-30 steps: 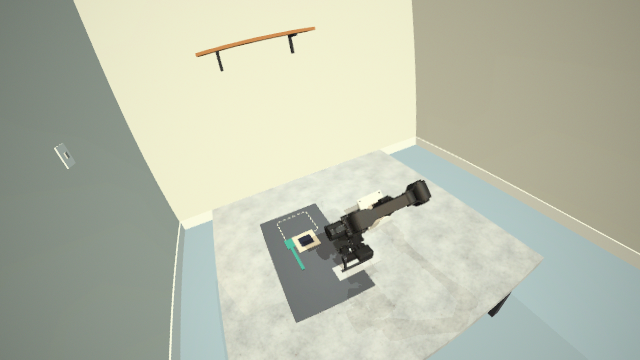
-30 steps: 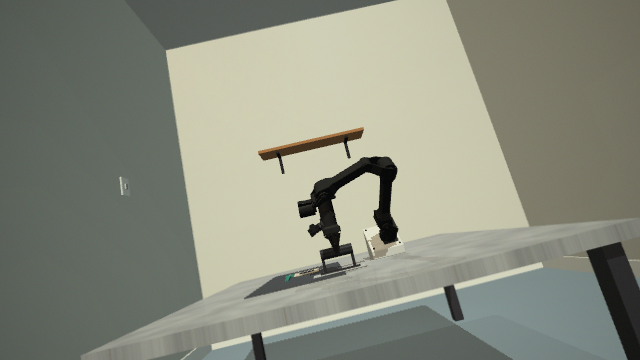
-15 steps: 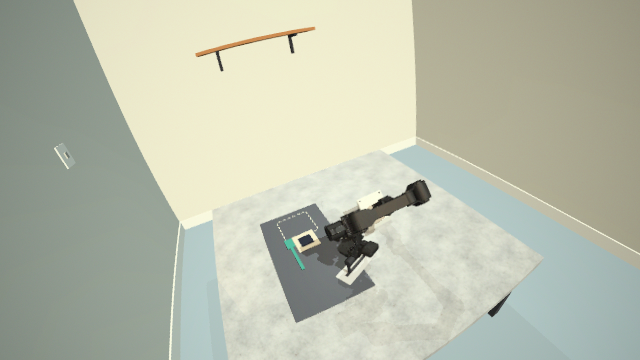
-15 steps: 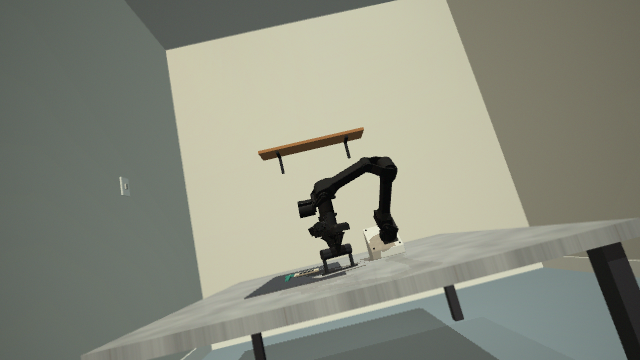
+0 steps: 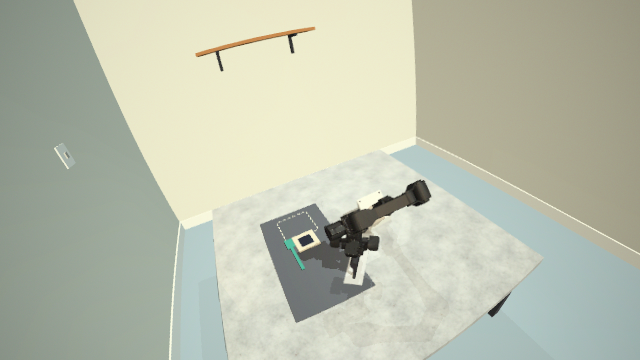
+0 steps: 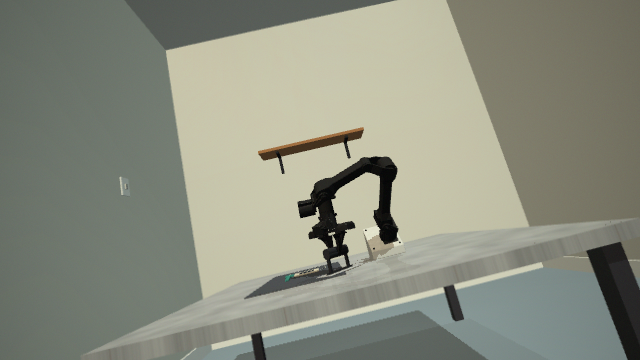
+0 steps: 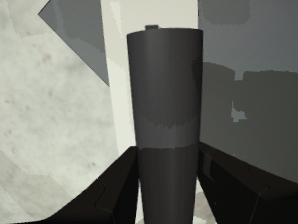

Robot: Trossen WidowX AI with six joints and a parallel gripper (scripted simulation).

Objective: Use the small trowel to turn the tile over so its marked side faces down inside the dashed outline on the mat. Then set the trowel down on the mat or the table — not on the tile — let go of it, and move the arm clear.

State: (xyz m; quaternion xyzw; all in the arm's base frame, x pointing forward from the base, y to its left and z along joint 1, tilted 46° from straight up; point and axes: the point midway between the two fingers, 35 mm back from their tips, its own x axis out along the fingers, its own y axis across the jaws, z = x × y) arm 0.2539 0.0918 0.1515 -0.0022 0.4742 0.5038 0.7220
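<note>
The trowel is 30 mm below my gripper tip, 20 mm to the right of it and 20 mm behind it. Round my gripper tip: dark mat (200 mm to the right, 140 mm ahead, 80 mm below); then teal t-shaped piece (240 mm to the right, 200 mm ahead, 60 mm below); then tile (260 mm to the right, 120 mm ahead, 60 mm below).
</note>
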